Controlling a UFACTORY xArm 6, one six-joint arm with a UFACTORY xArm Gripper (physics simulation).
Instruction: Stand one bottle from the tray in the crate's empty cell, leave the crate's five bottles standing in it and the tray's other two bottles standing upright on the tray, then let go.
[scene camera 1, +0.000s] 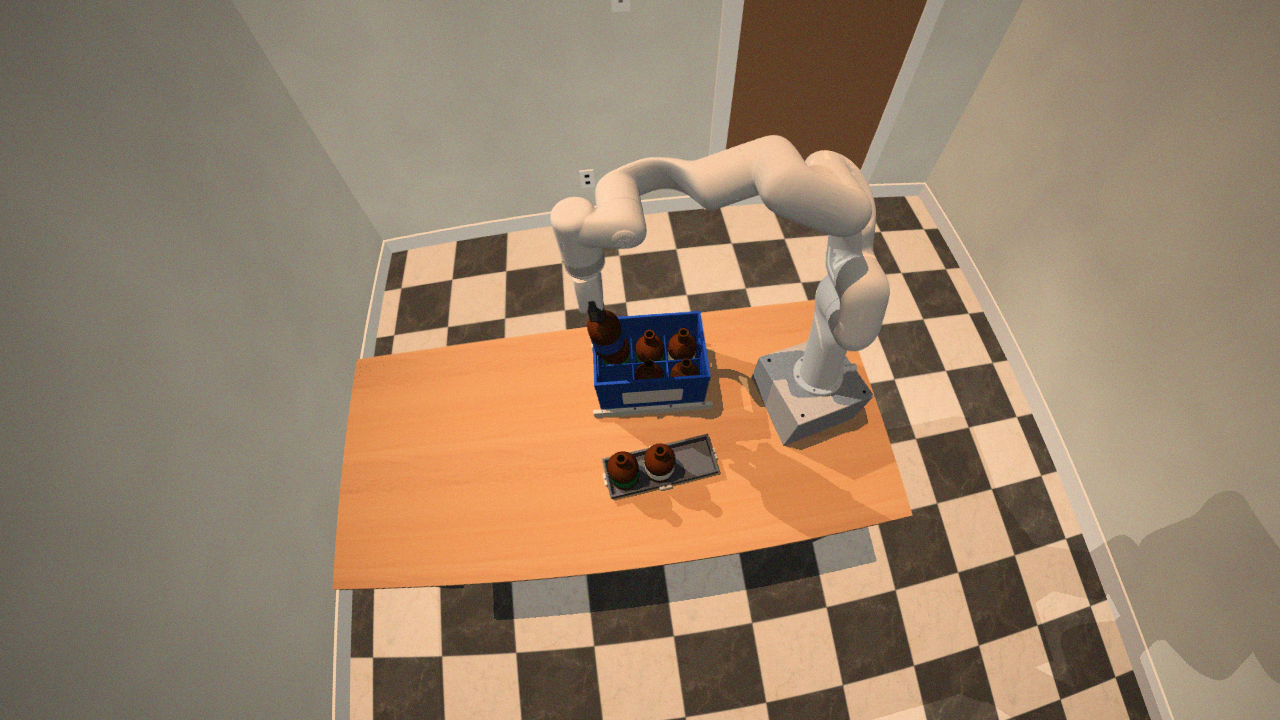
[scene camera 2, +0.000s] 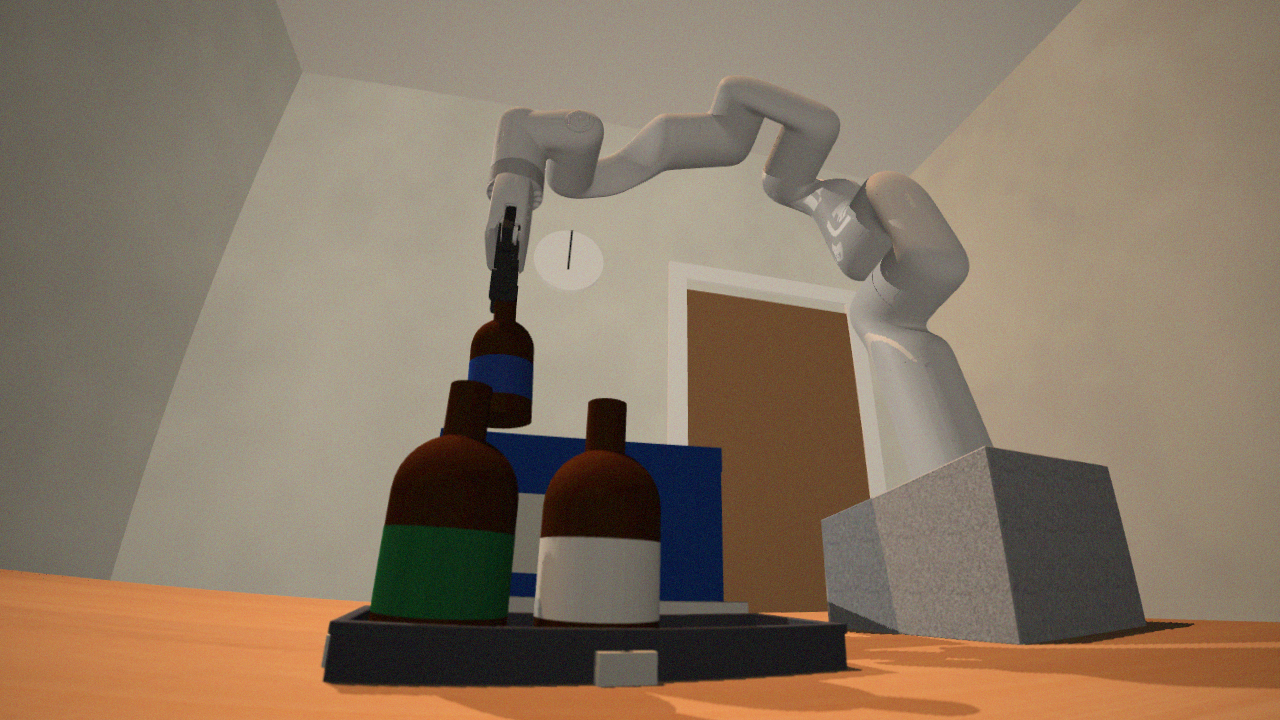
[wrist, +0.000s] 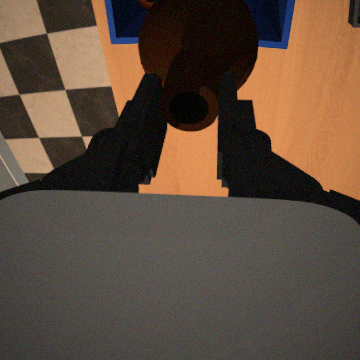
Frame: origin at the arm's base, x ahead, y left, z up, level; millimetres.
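Seen in the pictures: gripper, between the fingertips: (scene camera 1: 597, 313) (scene camera 2: 502, 307) (wrist: 191, 99); arm's base, origin of its link: (scene camera 1: 817, 375) (scene camera 2: 962, 495).
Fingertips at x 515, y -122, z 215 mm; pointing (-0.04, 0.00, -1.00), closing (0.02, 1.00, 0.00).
Pixels of each thing's top centre, then the offset from my fingertips to it. "pt": a spot on its surface instead. Level surfaces: height alone.
- brown bottle with a blue label, centre of its top: (wrist: 185, 98) (scene camera 2: 510, 298) (scene camera 1: 600, 309) dx -8, dy -1, dz +13 mm
- blue crate, centre of its top: (scene camera 2: 579, 457) (scene camera 1: 649, 346) dx -108, dy -2, dz -175 mm
- green-labelled bottle, centre of its top: (scene camera 2: 471, 386) (scene camera 1: 620, 458) dx -5, dy +260, dz -191 mm
- white-labelled bottle, centre of its top: (scene camera 2: 607, 403) (scene camera 1: 660, 450) dx -93, dy +254, dz -191 mm
- dark tray, centre of its top: (scene camera 2: 599, 619) (scene camera 1: 660, 465) dx -96, dy +251, dz -325 mm
- wooden table, height of its surface: dz -351 mm
- pale strip, a spot on its surface: (scene camera 1: 653, 410) pt dx -101, dy +102, dz -330 mm
My gripper (scene camera 1: 597, 312) (scene camera 2: 503, 306) (wrist: 191, 99) is shut on the neck of a brown bottle with a blue label (scene camera 1: 604, 329) (scene camera 2: 501, 376) (wrist: 200, 40). The bottle hangs about upright, above the left end of the blue crate (scene camera 1: 608, 394) (scene camera 2: 693, 528) (wrist: 283, 45). Brown bottles stand in the crate, such as one (scene camera 1: 682, 344) at the back right; the held bottle partly hides the back-left one. The front-left cell is empty. A green-labelled bottle (scene camera 1: 622, 469) (scene camera 2: 447, 537) and a white-labelled bottle (scene camera 1: 659, 462) (scene camera 2: 597, 573) stand upright on the dark tray (scene camera 1: 698, 456) (scene camera 2: 447, 658).
The crate and tray are on the wooden table (scene camera 1: 465, 465), the tray in front of the crate. A pale strip (scene camera 1: 653, 410) runs along the crate's front foot. The arm's grey base block (scene camera 1: 783, 411) (scene camera 2: 930, 555) stands to the right of both.
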